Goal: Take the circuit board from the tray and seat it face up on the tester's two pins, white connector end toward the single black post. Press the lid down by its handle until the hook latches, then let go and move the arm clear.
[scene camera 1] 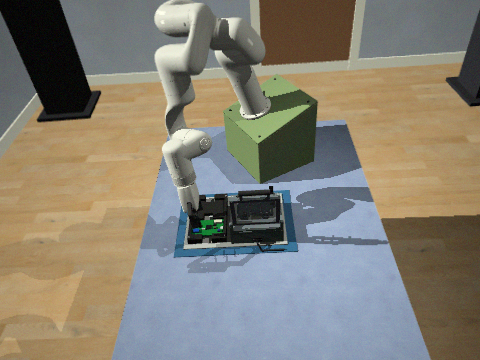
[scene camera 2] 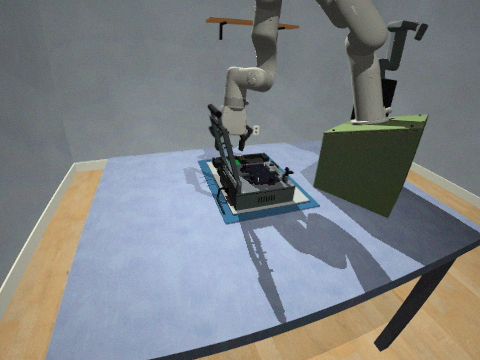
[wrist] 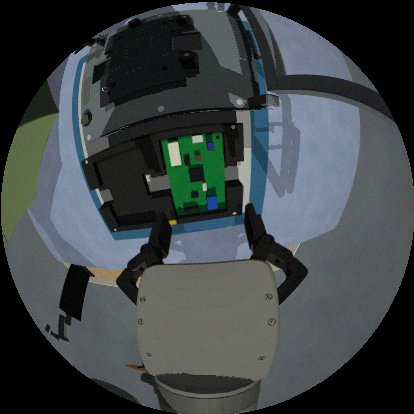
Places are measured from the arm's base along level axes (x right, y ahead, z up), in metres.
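Where they show: gripper, fingertip midpoint: [scene camera 1: 198, 218] [wrist: 205, 216]; arm's base at its link origin: [scene camera 1: 255, 108] [scene camera 2: 369, 121].
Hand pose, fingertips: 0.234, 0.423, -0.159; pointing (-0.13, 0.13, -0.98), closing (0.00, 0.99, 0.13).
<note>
Each offset is from my fingertips to the centre of the thing, as dx, dy, dz. "spot": to the spot under its first point. Level surfaces: height alone.
The green circuit board @(-0.027, -0.002, -0.046) [scene camera 1: 210, 228] [wrist: 195, 174] lies face up in the black tray @(spot: -0.054, -0.100, -0.051) [scene camera 1: 215, 207] [wrist: 122, 181]. Its large white connector @(-0.063, -0.023, -0.045) [wrist: 174, 153] is at the end nearest the tester [scene camera 1: 257, 233] [scene camera 2: 265, 198] [wrist: 200, 107]; a blue part @(spot: +0.012, +0.013, -0.042) [wrist: 212, 202] is at the other end. The tester's lid @(-0.194, +0.083, +0.118) [scene camera 1: 255, 212] [scene camera 2: 227, 150] stands raised, with its handle @(-0.193, +0.111, +0.199) [scene camera 2: 214, 110] at the top. My gripper [scene camera 2: 230, 145] [wrist: 205, 216] is open and empty above the tray's outer end, its fingers apart beyond the board's blue-part end. The two pins cannot be told clearly.
Tray and tester stand on a blue mat @(dz -0.067) [scene camera 1: 180, 250] [scene camera 2: 312, 202]. The raised lid is beside the gripper in the second scene view. A small dark hook-like part @(spot: -0.266, -0.092, +0.023) [scene camera 2: 288, 173] rises at the tester's edge. The green arm base [scene camera 1: 287, 145] [scene camera 2: 367, 167] stands behind.
</note>
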